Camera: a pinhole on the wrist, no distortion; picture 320 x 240 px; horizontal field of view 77.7 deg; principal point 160.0 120.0 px. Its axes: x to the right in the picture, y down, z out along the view. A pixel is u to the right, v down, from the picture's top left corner.
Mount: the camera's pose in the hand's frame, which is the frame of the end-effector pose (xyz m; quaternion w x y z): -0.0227 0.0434 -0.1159 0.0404 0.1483 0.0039 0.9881
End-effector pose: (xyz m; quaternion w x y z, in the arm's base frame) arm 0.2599 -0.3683 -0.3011 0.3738 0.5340 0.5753 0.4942
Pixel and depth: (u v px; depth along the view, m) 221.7 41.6 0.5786
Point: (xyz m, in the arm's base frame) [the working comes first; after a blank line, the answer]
In the camera's frame: 0.1797 -0.2284 0.5786

0.7950 -0.3088 -0.1404
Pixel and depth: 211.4 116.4 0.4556
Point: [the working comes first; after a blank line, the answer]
In the camera's frame: 0.1179 -0.0083 0.4556

0.6136 -0.3125 -0.3260
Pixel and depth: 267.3 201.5 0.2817
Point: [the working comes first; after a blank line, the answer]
In the camera's frame: 0.1522 0.1156 0.2817

0.4510 -0.4234 -0.4155
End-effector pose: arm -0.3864 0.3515 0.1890 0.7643 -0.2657 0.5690 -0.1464
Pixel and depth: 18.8 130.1 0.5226
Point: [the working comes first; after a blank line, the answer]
In the camera's frame: -0.3715 0.0266 0.5226

0.0252 0.1511 -0.1261
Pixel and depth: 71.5 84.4 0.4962
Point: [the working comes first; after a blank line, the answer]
In the camera's frame: -0.2211 -0.0889 0.4962

-0.0131 0.3337 -0.0832
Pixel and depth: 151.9 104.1 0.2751
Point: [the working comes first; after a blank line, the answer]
In the camera's frame: -0.0112 -0.0220 0.2751

-0.2337 0.4004 0.1273
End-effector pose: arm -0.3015 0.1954 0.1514 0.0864 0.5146 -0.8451 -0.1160
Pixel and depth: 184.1 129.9 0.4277
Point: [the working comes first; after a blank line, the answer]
In the camera's frame: 0.0519 0.0213 0.4277

-0.4278 0.1934 -0.1359
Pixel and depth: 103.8 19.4 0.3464
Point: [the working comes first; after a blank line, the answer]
In the camera's frame: -0.0980 -0.1754 0.3464

-0.6123 0.1420 0.0404
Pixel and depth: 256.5 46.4 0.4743
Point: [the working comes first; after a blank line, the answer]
In the camera's frame: 0.2304 -0.1757 0.4743

-0.5673 0.4221 -0.1687
